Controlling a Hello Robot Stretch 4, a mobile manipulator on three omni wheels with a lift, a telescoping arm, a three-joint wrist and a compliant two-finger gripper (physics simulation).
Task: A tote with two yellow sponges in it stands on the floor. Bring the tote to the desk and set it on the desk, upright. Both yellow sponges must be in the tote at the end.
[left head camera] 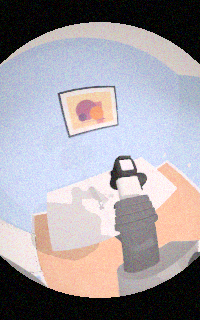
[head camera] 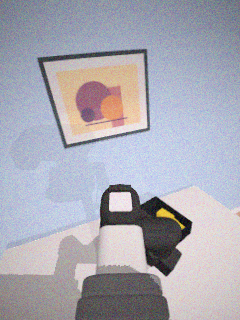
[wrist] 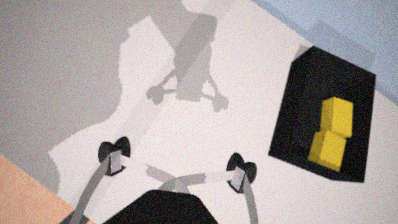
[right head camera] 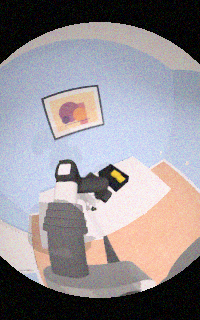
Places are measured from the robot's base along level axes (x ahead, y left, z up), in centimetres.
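Pixels of known places: gripper, fingertip midpoint: [wrist: 179, 157] [right head camera: 99, 201].
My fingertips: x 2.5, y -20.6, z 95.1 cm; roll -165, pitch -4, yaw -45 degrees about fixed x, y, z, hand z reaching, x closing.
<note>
Behind a point stands the place of what it marks.
The black tote [head camera: 186, 228] {z 75.6, x 31.8, y -47.5 cm} [right head camera: 119, 186] {z 71.2, x 26.9, y -39.9 cm} [wrist: 300, 110] {z 67.2, x 40.6, y -31.7 cm} stands upright on the white desk [head camera: 210, 270] {z 66.9, x 13.8, y -53.0 cm} [left head camera: 157, 180] {z 67.0, x 27.4, y -77.0 cm} [right head camera: 150, 182] {z 66.9, x 24.7, y -77.9 cm} [wrist: 240, 115] {z 67.0, x 24.7, y -22.2 cm}, close to the wall. Two yellow sponges lie in it: one sponge [wrist: 337, 117] {z 71.7, x 45.2, y -38.7 cm} touches the other sponge [wrist: 327, 150] {z 71.7, x 36.0, y -43.0 cm} in the wrist view. In the head camera view the wrist hides part of the tote. My gripper [wrist: 179, 157] {z 95.1, x 2.5, y -20.6 cm} is open, with its fingers wide apart and bare desk showing between them. It is above the desk, to the left of the tote in the wrist view, apart from it.
The blue wall [head camera: 200, 125] {z 119.2, x 84.8, y -75.8 cm} [wrist: 360, 30] {z 75.7, x 68.5, y -23.8 cm} rises behind the desk, with a framed picture [head camera: 145, 90] {z 148.4, x 68.8, y -32.9 cm} [left head camera: 117, 105] {z 146.1, x 72.7, y -36.4 cm} [right head camera: 102, 110] {z 139.5, x 72.4, y -35.7 cm} on it. Orange-brown floor [left head camera: 75, 275] {z -5.1, x -98.5, y 50.2 cm} [right head camera: 145, 240] {z -5.1, x -42.6, y -73.3 cm} [wrist: 20, 195] {z -5.1, x -66.0, y 10.5 cm} lies in front. The arm [head camera: 122, 295] {z 134.9, x -17.6, y -17.2 cm} [left head camera: 137, 235] {z 133.5, x -23.5, y -16.0 cm} [right head camera: 66, 240] {z 133.3, x -23.1, y -18.5 cm} reaches over the desk and casts shadows on it.
</note>
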